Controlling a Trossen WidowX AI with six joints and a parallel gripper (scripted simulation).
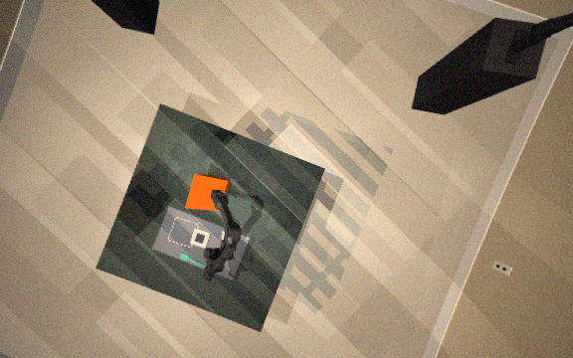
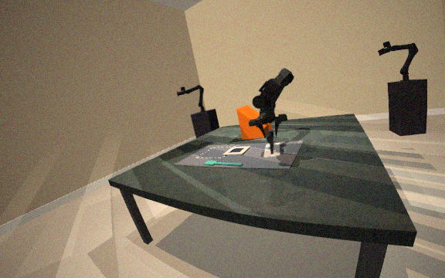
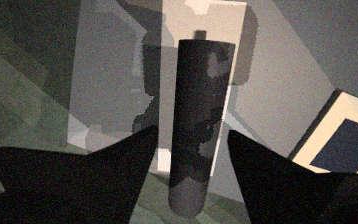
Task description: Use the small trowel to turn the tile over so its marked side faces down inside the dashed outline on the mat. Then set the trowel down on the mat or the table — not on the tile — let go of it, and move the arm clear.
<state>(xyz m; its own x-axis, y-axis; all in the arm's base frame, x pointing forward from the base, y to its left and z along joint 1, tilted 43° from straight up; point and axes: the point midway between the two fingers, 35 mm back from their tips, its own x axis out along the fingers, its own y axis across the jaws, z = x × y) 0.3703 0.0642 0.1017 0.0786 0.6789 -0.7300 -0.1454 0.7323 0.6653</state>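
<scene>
My gripper tip is 30 mm above the grey trowel and 20 mm past it. Also, from my gripper tip: grey mat 190 mm to the right, 80 mm below, 20 mm ahead; then tile 200 mm to the right, 60 mm below, 20 mm behind; then teal trowel 230 mm to the right, 150 mm ahead, 60 mm below.
</scene>
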